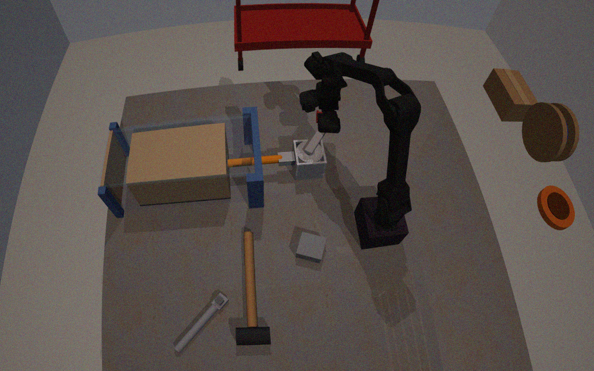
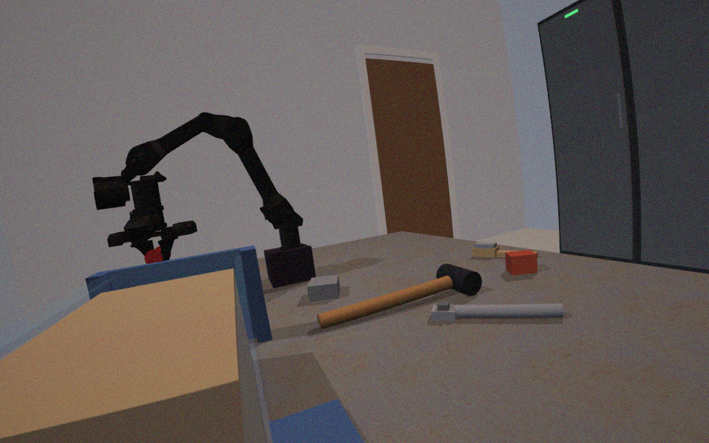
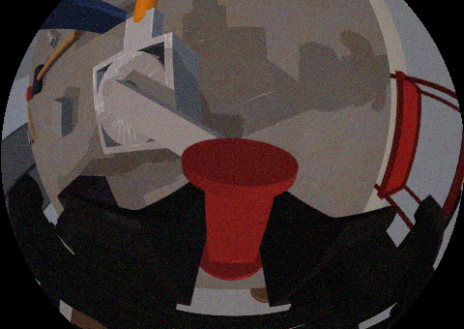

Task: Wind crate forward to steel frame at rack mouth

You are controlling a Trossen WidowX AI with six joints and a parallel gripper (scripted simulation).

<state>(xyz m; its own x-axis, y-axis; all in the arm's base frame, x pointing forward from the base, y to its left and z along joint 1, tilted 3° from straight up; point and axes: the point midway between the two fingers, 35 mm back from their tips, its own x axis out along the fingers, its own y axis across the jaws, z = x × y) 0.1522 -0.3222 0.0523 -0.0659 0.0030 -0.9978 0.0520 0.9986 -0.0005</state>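
The blue steel frame is 21 cm ahead of my gripper tip, 10 cm to the left of it and 1 cm below it. From my gripper tip the other things lie so: winch handle (3 cm to the left, 2 cm ahead, 1 cm below); grey winch (8 cm to the left, 8 cm below, 4 cm ahead); red knob (2 cm above).
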